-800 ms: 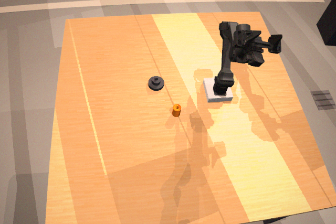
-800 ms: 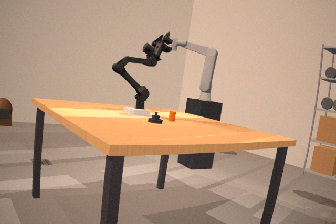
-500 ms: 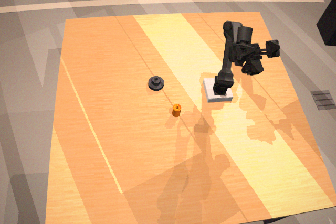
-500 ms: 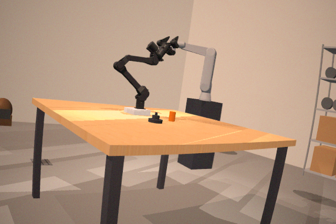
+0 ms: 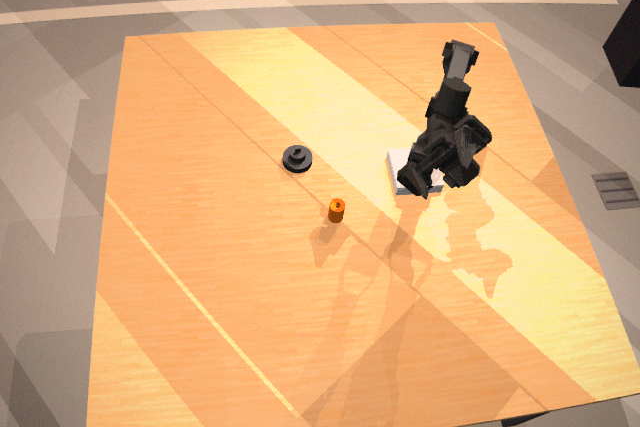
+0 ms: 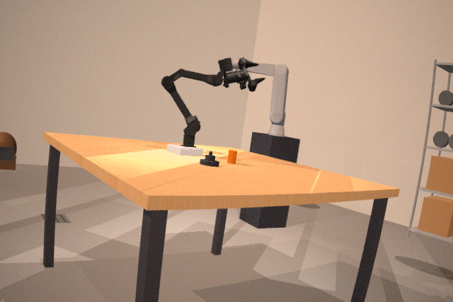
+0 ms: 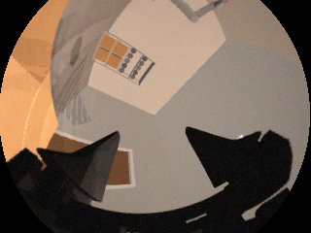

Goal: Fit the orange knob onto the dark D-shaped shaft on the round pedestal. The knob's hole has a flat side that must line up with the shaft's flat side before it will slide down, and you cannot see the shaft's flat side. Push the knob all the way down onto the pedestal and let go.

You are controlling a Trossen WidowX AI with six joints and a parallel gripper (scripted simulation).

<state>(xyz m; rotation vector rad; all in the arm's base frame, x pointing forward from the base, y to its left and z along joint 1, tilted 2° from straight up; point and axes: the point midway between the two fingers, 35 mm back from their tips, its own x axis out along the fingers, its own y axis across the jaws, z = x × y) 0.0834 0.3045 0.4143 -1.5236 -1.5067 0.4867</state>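
My gripper tip is now 15 cm short of the orange knob, 20 cm to the left of it and 44 cm above it. The rest, counted from my gripper tip: round pedestal 25 cm ahead, 37 cm to the right, 44 cm below.
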